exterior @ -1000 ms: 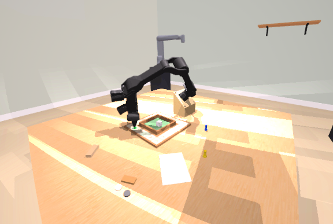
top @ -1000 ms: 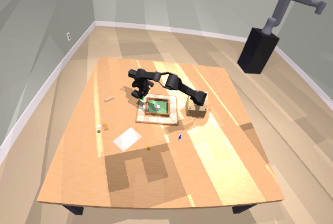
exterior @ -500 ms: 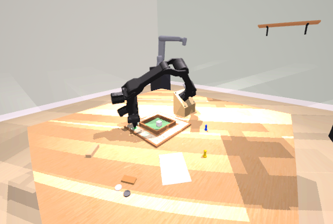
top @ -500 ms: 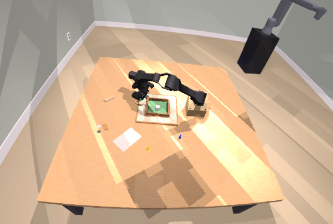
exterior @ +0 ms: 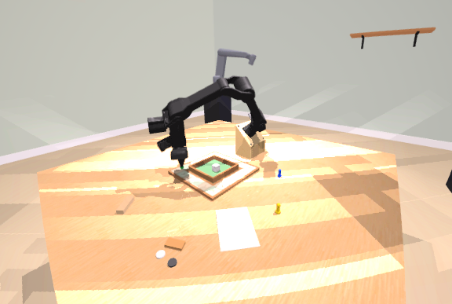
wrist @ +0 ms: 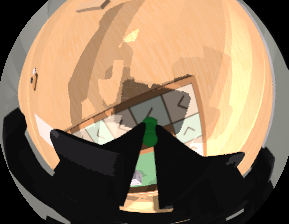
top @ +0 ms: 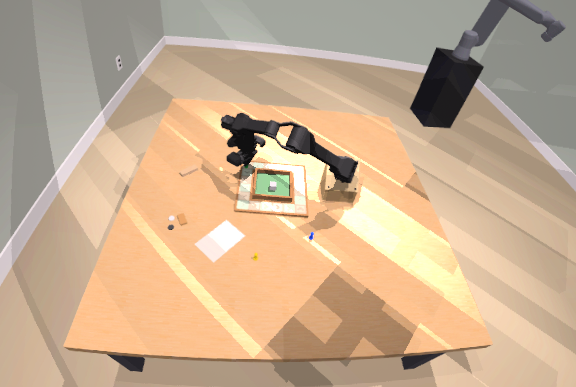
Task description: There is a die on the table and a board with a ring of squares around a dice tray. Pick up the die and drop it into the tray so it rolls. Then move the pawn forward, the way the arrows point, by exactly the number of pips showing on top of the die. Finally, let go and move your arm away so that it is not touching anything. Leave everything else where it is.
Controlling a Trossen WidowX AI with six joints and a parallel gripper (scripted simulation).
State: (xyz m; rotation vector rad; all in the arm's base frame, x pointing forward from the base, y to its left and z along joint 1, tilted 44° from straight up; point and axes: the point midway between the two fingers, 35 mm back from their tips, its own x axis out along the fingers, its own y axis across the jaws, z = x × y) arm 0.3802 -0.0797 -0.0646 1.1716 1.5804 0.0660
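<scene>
The grey die is 110 mm behind my gripper tip, 90 mm to the left of it and 30 mm below it. Round my gripper tip: dice tray 110 mm behind, 80 mm to the left, 50 mm below; green pawn 10 mm above; brown tile 240 mm ahead, 240 mm to the left, 50 mm below.
</scene>
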